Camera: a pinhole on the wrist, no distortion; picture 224 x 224 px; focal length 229.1 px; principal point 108.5 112.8 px. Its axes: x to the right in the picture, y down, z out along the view. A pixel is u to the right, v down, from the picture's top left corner.
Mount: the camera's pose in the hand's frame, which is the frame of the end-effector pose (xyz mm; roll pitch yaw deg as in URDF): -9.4 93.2 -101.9 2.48 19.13 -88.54
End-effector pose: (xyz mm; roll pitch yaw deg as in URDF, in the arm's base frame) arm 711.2 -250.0 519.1 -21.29 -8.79 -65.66
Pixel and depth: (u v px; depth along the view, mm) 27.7 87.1 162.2
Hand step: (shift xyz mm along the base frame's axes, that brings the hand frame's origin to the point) 86.5 81.8 24.8
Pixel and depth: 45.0 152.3 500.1
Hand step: 189.9 87.0 372.6
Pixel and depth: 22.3 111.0 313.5
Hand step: 141.4 122.0 173.8
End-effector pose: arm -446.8 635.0 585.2 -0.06 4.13 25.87
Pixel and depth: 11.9 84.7 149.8
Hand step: -72.3 80.0 61.7
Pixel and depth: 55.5 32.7 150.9
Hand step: -91.2 40.3 54.5
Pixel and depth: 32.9 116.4 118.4
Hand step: -49.7 77.3 23.5
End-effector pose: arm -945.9 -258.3 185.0 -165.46 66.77 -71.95
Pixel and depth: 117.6 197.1 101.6
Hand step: -52.8 -19.1 -25.9
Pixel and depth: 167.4 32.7 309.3
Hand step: 62.7 201.6 63.6
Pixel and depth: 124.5 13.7 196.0
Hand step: -29.9 105.9 62.3
